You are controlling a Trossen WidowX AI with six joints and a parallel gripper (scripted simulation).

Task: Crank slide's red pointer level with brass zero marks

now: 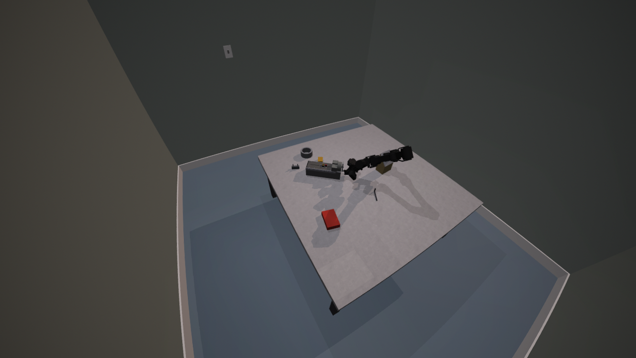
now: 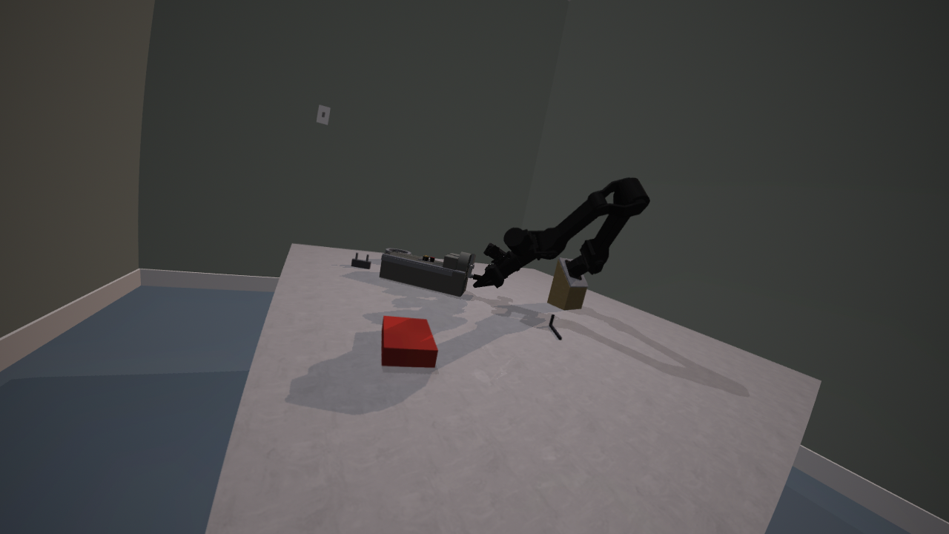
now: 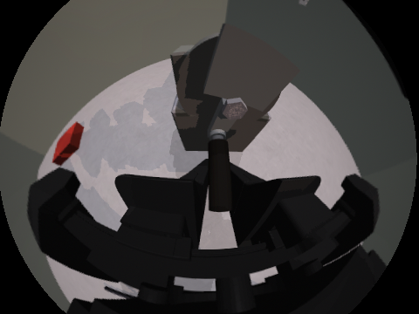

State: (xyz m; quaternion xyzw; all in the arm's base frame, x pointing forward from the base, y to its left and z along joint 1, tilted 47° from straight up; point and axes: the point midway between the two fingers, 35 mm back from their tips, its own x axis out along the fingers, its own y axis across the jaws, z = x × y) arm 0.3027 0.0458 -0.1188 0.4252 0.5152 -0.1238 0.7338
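Right now my gripper tip is 11 cm short of the red pointer, 9 cm to the left of it and 5 cm below it. Also, from my gripper tip: black crank handle 1 cm behind, 1 cm to the left, 3 cm above; yellow block 8 cm ahead, 25 cm to the right, 2 cm below; black bent key 10 cm behind, 25 cm to the left, 2 cm below.
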